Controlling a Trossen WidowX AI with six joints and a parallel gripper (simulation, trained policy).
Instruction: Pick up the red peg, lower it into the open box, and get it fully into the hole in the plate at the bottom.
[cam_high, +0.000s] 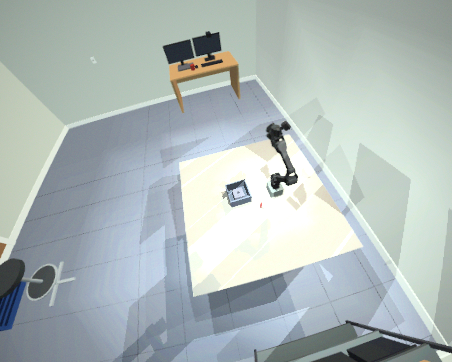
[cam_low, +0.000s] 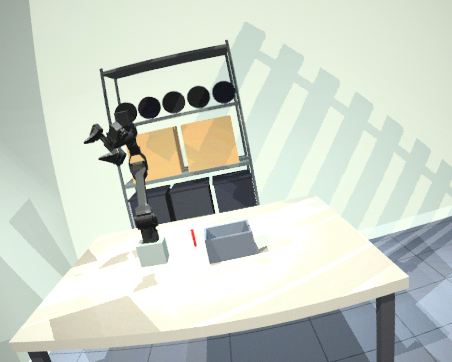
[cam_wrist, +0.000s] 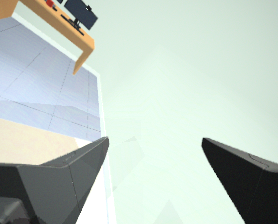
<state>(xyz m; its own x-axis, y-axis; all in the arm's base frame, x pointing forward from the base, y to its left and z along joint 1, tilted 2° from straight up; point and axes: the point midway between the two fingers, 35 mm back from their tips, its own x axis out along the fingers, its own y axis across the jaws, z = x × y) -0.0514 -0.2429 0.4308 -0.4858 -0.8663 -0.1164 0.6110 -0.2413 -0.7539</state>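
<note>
Now: the red peg 490 mm below my gripper tip, 390 mm to the left of it and 220 mm ahead of it. Round my gripper tip: grey box 500 mm below, 400 mm ahead, 240 mm to the left.
</note>
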